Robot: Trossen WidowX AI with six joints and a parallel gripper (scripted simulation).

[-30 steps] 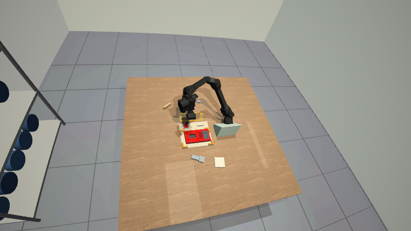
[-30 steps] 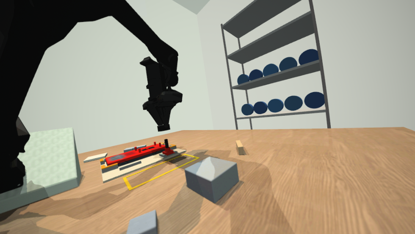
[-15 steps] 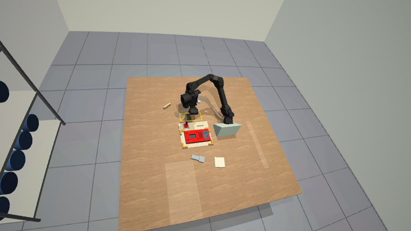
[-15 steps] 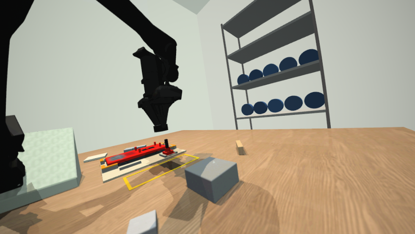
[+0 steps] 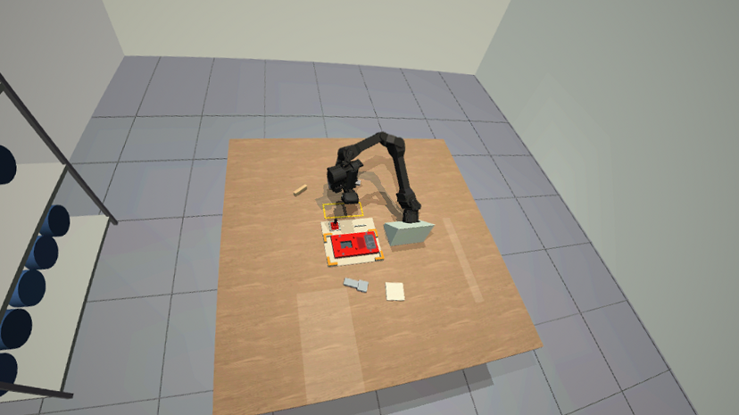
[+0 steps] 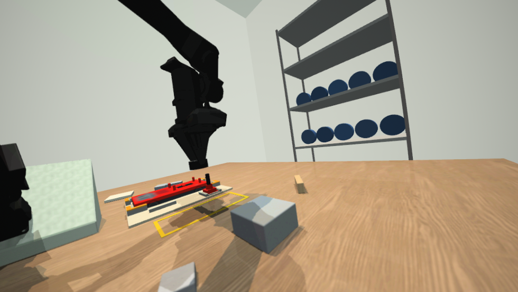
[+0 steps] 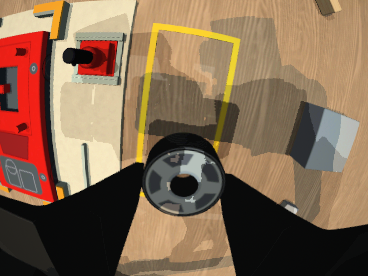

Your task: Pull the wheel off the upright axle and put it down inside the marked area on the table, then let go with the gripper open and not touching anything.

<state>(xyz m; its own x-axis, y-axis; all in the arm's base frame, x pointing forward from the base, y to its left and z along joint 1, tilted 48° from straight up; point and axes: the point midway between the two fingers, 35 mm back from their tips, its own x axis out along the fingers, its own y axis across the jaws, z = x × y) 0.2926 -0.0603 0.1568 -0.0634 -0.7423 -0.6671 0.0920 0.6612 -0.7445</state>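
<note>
The upright axle is 6 cm ahead of my gripper tip, 8 cm to the left of it and 7 cm below it. From my gripper tip the other things lie so: wheel: right at my gripper tip; small wooden block: 18 cm ahead, 14 cm to the right, 9 cm below; grey block: 17 cm to the right, 8 cm below.
</note>
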